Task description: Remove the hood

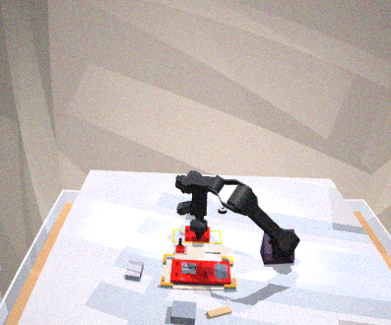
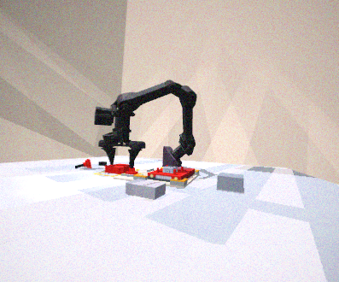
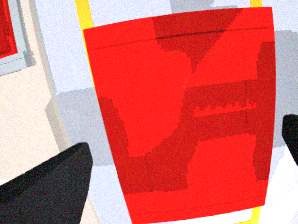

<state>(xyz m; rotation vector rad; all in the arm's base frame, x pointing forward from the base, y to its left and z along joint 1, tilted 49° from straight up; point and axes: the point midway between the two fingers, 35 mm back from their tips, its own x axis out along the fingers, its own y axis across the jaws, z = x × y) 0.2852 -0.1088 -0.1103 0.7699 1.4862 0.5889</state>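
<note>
My gripper tip is now 10 mm above the hood. From my gripper tip the other things lie so: tan block 20 mm behind, 400 mm to the left, 10 mm below; then black wheel 120 mm behind, 170 mm to the right, 10 mm below; then black peg 80 mm ahead, 90 mm to the left, 10 mm above.
</note>
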